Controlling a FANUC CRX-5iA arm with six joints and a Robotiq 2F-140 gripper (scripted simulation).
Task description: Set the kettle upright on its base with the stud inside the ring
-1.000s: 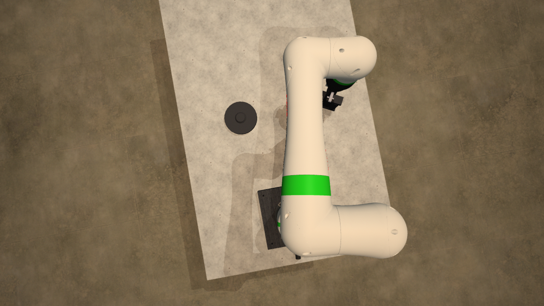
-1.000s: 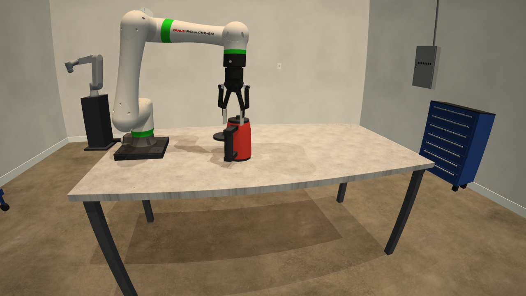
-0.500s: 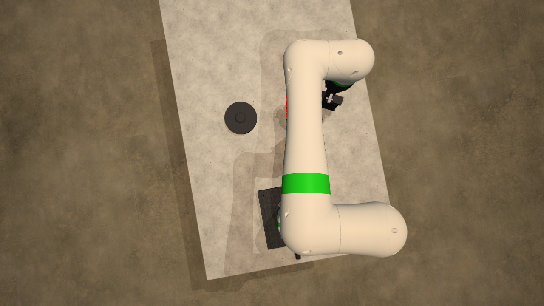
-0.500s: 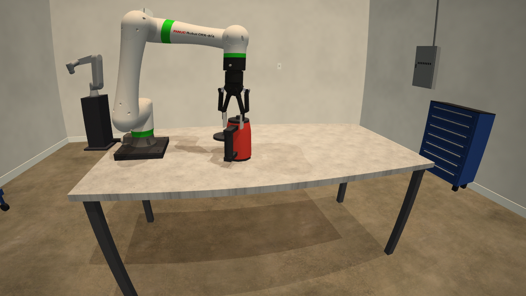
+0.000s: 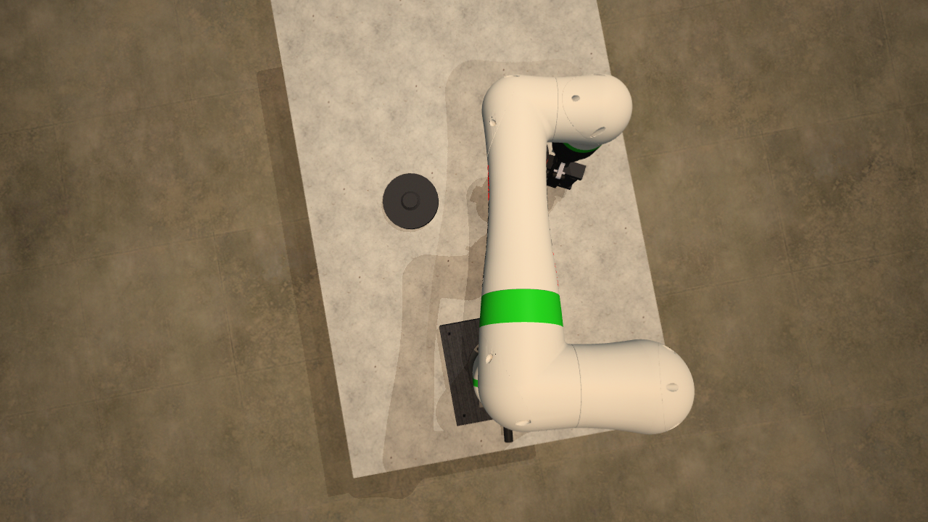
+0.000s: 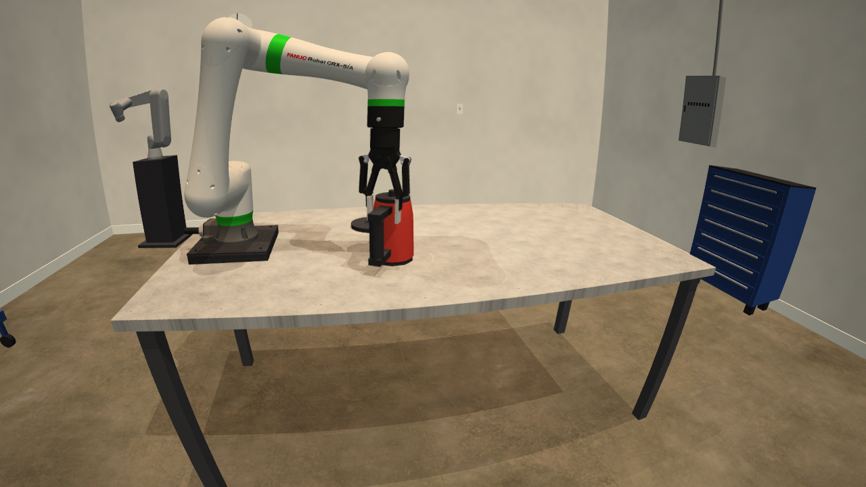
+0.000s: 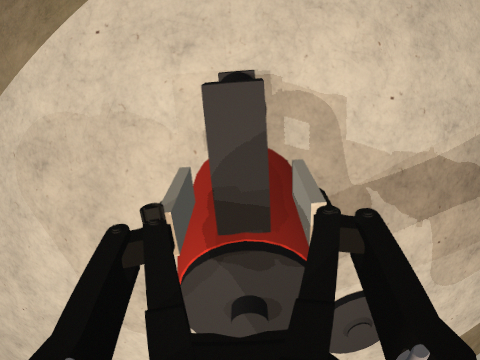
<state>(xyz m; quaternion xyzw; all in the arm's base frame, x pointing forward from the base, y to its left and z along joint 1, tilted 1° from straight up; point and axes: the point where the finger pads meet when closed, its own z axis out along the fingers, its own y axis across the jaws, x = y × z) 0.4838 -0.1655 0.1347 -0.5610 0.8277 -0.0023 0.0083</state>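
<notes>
My hand is 6 cm above the red kettle, 3 cm to the right of it and 1 cm short of it. From my hand the other things lie so: round black base: 36 cm to the left, 15 cm below, 4 cm behind.
</notes>
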